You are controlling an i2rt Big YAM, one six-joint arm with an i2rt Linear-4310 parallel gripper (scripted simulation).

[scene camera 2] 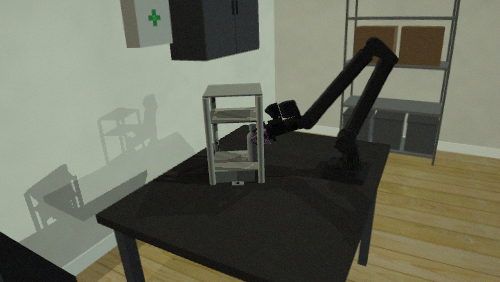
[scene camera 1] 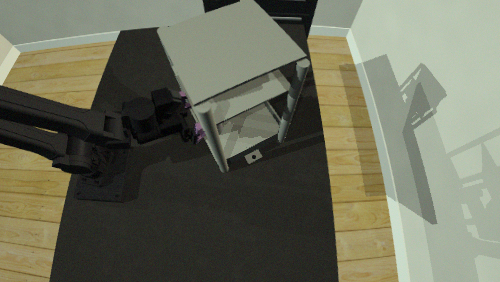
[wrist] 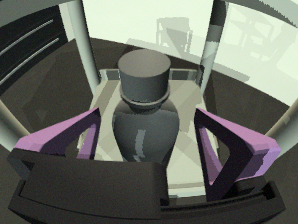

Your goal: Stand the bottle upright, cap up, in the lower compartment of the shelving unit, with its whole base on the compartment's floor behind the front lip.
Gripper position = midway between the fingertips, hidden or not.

Note:
In view: my gripper point(wrist: 147, 113), a grey bottle point(wrist: 146, 129) and a shelving unit point(scene camera 2: 224, 166).
The shelving unit shows as well in the wrist view point(wrist: 184, 173).

